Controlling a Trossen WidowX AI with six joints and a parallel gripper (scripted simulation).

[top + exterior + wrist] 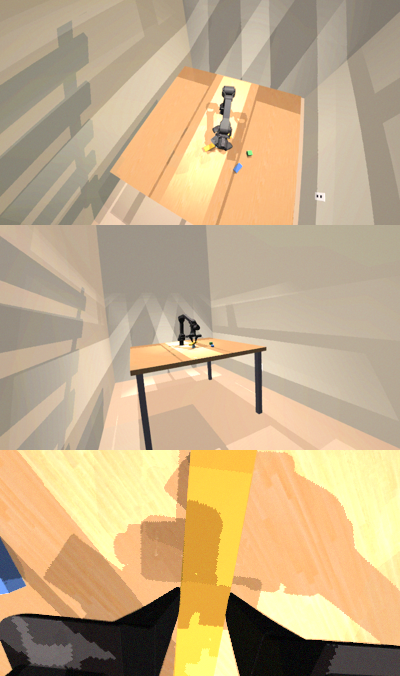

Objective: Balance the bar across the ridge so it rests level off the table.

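The yellow bar is 2 cm ahead of my gripper tip and 2 cm to the right of it. Round my gripper tip: green cube 23 cm to the left, 3 cm below; then flat blue block 13 cm ahead, 18 cm to the left, 4 cm below.
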